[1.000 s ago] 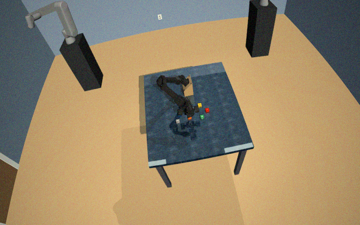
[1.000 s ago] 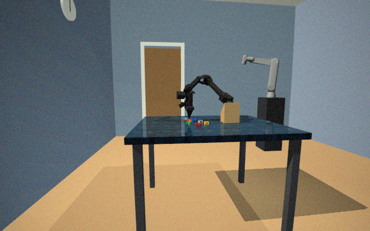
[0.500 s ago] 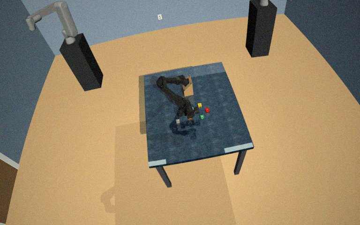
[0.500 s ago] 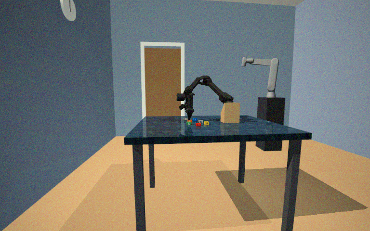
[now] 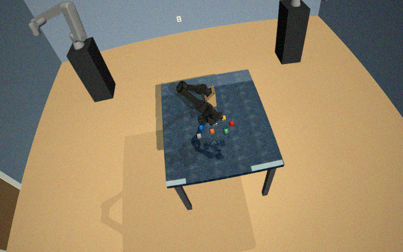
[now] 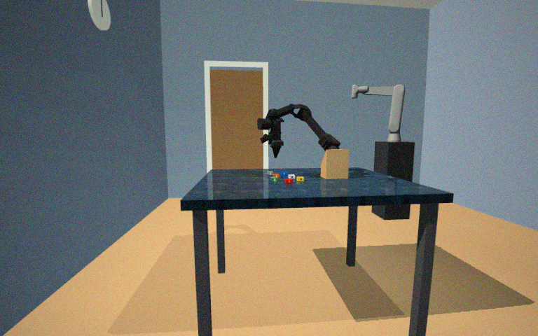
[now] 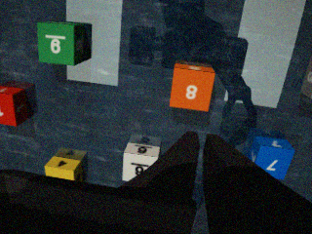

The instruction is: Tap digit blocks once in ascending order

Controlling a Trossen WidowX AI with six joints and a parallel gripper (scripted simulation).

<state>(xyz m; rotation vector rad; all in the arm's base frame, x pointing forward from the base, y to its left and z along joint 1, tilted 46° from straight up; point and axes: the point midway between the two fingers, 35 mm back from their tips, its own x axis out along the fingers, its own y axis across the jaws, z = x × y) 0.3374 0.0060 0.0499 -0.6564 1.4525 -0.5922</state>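
Right now the green block is 20 mm ahead of my gripper tip, 110 mm to the left of it and 100 mm below it. Round my gripper tip: orange block 100 mm below; white block 90 mm behind, 30 mm to the left, 100 mm below; blue block 60 mm behind, 90 mm to the right, 100 mm below.
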